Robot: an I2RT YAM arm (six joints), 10 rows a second.
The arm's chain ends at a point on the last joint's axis. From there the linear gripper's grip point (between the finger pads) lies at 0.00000 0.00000 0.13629 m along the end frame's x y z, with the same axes.
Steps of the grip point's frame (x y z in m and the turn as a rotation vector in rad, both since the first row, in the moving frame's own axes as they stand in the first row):
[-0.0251 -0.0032 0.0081 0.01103 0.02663 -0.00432]
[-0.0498 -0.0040 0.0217 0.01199 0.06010 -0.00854]
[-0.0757 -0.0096 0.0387 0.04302 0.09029 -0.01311]
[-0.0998 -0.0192 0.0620 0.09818 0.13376 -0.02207]
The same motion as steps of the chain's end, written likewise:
[-0.0287 -0.0017 0.0082 0.01103 0.02663 -0.00432]
[-0.0580 -0.0023 0.0220 0.01199 0.06010 -0.00854]
[-0.0879 -0.0037 0.0394 0.04302 0.09029 -0.01311]
[-0.1178 -0.0057 0.0639 0.09818 0.13376 -0.02207]

